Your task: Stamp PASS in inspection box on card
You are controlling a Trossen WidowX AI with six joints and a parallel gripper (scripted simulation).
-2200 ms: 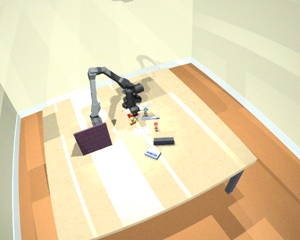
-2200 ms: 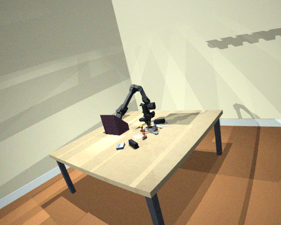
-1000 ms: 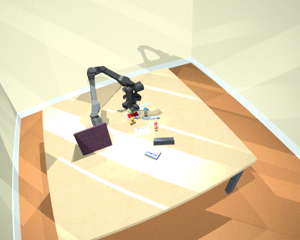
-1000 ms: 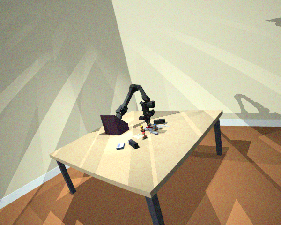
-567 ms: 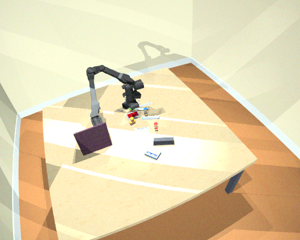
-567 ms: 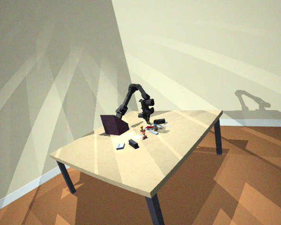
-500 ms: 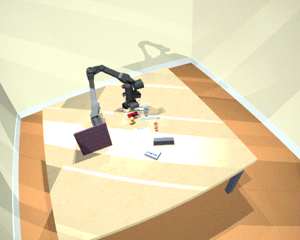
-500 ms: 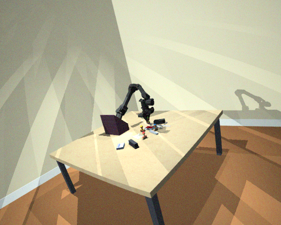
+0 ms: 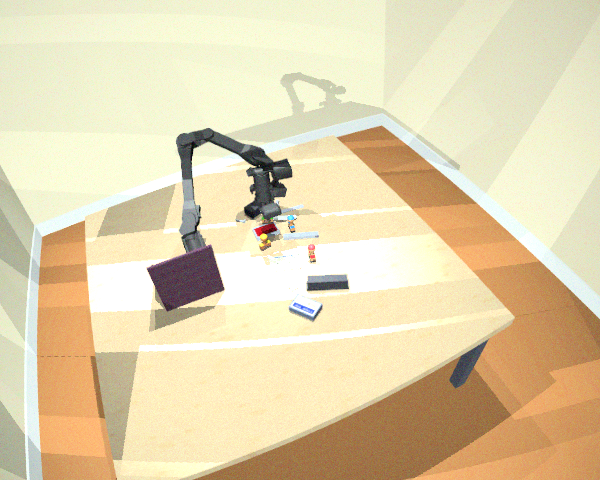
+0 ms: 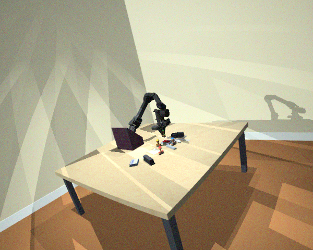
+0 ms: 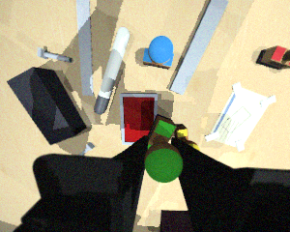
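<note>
My gripper tip is now 10 mm past the white inspection card, 150 mm to the left of it and 90 mm above it. The rest, counted from my gripper tip: red ink pad (30 mm to the left, 90 mm below); green-knobbed stamp (right at my gripper tip); yellow-knobbed stamp (40 mm behind, 50 mm to the right, 70 mm below).
</note>
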